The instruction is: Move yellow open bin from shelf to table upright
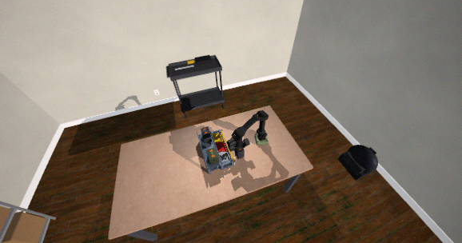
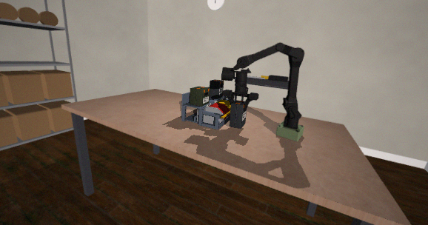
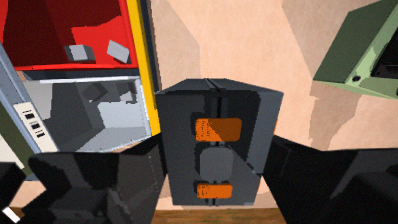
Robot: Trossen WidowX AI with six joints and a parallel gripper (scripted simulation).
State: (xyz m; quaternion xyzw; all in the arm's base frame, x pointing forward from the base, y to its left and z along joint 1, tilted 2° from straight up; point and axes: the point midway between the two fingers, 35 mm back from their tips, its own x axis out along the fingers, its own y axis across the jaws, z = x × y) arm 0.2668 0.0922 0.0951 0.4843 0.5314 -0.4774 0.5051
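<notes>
The black box is 60 mm below my hand. Also, from my hand: yellow bar (80 mm ahead, 110 mm to the right, 80 mm below); then red bin (170 mm ahead, 100 mm to the right, 100 mm below); then grey bin (160 mm ahead, 10 mm to the left, 100 mm below).
</notes>
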